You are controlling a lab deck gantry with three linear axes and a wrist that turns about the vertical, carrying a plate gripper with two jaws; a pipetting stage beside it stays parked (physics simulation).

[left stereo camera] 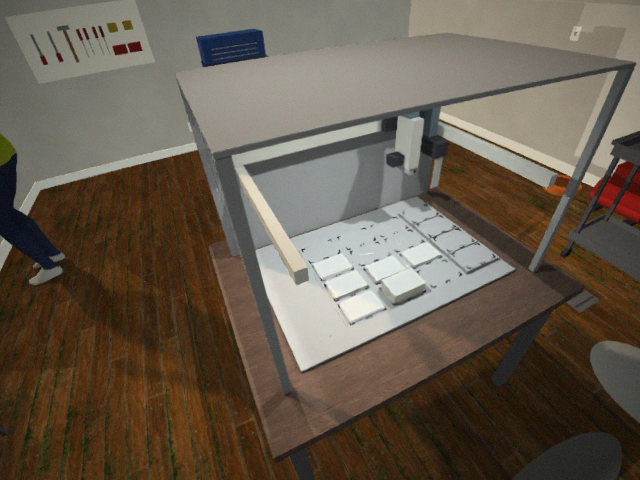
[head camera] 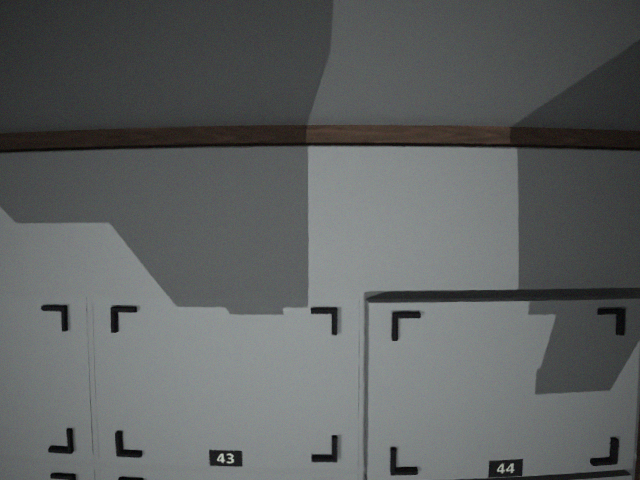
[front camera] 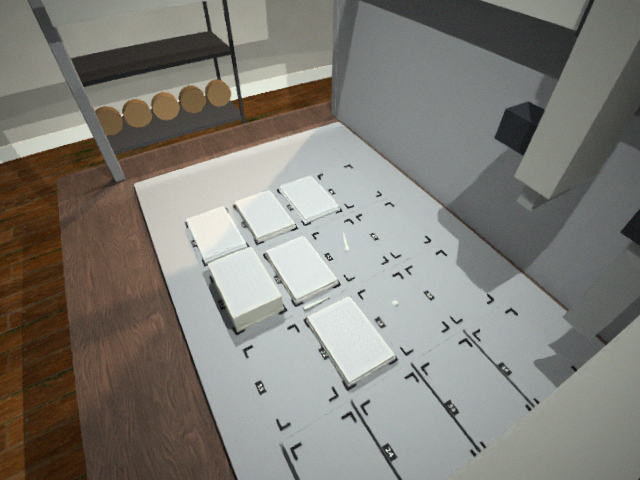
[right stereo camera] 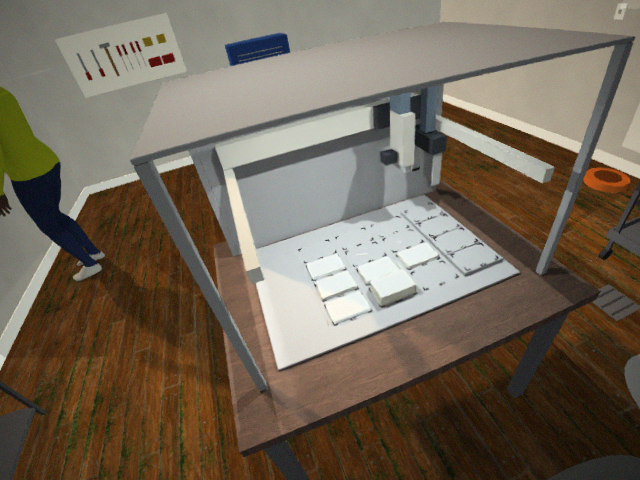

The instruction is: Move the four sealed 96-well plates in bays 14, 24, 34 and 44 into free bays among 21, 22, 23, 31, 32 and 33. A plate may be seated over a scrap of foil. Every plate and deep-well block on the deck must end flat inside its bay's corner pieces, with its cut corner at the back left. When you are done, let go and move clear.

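Places are measured from the robot's base along level axes (x left, y down, z back), in centimetres.
Pixels of known places: gripper, fingertip midpoint: point(left stereo camera: 422, 179) point(front camera: 610, 300) point(right stereo camera: 424, 176); robot's base at its link origin: point(left stereo camera: 351, 324) point(front camera: 187, 223) point(right stereo camera: 334, 324).
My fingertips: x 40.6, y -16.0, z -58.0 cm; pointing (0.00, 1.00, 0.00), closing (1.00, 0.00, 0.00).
For each thing: its top centre in the pictures, then the offset to it from my fingertips. "pt": a spot on its surface instead.
- plate at its top centre: point(front camera: 214, 230) point(right stereo camera: 347, 305) point(left stereo camera: 361, 304) dz +51.6, dx -36.3, dy +14.5 cm
- deep-well block at its top centre: point(front camera: 243, 279) point(right stereo camera: 392, 282) point(left stereo camera: 403, 281) dz +35.2, dx -36.3, dy +11.8 cm
- loose pipette tip at a spot on its surface: point(front camera: 345, 242) pt dz +36.4, dx -14.9, dy +15.5 cm
- small round piece at its top centre: point(front camera: 395, 302) dz +20.5, dx -15.0, dy +15.6 cm
- Bay 44 at a spot on its surface: point(head camera: 465, 372) pt dz +5.0, dx -3.0, dy +14.5 cm
Pale plates lie flat in bays 21 point(front camera: 265, 215) point(left stereo camera: 346, 284) point(right stereo camera: 336, 283), 22 point(front camera: 301, 269) point(left stereo camera: 383, 268) point(right stereo camera: 377, 269), 23 point(front camera: 351, 339) point(left stereo camera: 421, 254) point(right stereo camera: 417, 255) and 31 point(front camera: 309, 198) point(left stereo camera: 332, 266) point(right stereo camera: 325, 266). They look seated inside their corner pieces. Another plate point(front camera: 215, 235) point(left stereo camera: 362, 306) point(right stereo camera: 347, 307) lies in bay 11, and a deep-well block point(front camera: 246, 289) point(left stereo camera: 403, 285) point(right stereo camera: 393, 286) stands in bay 12. Bays 14, 24, 34 and 44 hold no plate. Cut corners are too small to tell. My gripper point(left stereo camera: 428, 180) point(right stereo camera: 424, 178) is open and empty, raised near the back right; its far jaw is mostly hidden.
A loose pipette tip point(front camera: 345, 242) lies in bay 32, another point(front camera: 315, 303) between bays 22 and 23, and a small round piece point(front camera: 395, 303) in bay 33. The pipetting stage point(front camera: 573, 113) point(left stereo camera: 409, 140) point(right stereo camera: 402, 136) hangs left of the gripper. Bay 44 point(head camera: 465, 372) shows bare.
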